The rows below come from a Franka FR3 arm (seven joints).
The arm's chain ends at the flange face. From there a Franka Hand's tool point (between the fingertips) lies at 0.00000 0.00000 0.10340 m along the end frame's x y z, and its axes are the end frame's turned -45 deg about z.
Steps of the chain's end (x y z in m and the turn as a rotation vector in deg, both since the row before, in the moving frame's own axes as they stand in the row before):
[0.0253, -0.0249, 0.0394, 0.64, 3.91, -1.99]
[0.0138, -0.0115, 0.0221, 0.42, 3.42, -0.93]
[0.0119, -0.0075, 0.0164, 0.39, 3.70, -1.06]
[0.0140, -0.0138, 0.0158, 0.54, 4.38, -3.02]
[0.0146, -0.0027, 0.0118, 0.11, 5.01, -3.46]
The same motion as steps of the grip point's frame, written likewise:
[0.0414, 0.0044, 0.0392, -2.31, 3.22, -1.99]
[0.0228, 0.0054, 0.0219, -2.12, 2.72, -0.93]
[0.0190, 0.0073, 0.0162, -2.34, 2.89, -1.06]
[0.0261, 0.0049, 0.0155, -2.72, 3.48, -3.02]
[0.0189, 0.0145, 0.0114, -3.46, 3.62, -3.46]

